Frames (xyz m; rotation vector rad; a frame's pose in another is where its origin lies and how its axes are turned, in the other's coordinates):
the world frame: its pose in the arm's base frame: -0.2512 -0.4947 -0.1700 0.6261 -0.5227 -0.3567
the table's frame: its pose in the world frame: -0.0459 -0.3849 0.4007 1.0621 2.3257 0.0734
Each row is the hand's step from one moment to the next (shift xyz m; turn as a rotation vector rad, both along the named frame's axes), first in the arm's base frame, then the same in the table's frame.
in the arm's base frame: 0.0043 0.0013 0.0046 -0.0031 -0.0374 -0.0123
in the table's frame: 0.0008 0.0062 0.0014 -0.0364 -0.0150 0.0034
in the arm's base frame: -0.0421 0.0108 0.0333 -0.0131 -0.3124 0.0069
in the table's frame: 0.0103 0.0083 -0.0531 -0.3114 -0.0241 -0.0156
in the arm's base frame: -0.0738 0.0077 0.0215 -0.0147 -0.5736 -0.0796
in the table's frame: 0.0093 -0.0180 -0.0745 -0.5663 -0.1189 0.0260
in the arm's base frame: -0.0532 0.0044 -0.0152 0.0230 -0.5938 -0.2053
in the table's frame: 0.0075 -0.0395 -0.0383 -0.5800 -0.2097 0.1219
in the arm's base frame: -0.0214 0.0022 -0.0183 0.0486 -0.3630 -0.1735
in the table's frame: 0.0042 -0.0264 -0.0092 -0.3529 -0.1522 0.1285
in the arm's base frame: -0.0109 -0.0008 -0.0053 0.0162 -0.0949 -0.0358
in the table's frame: 0.0000 -0.0101 -0.0067 -0.0930 -0.0298 0.0318
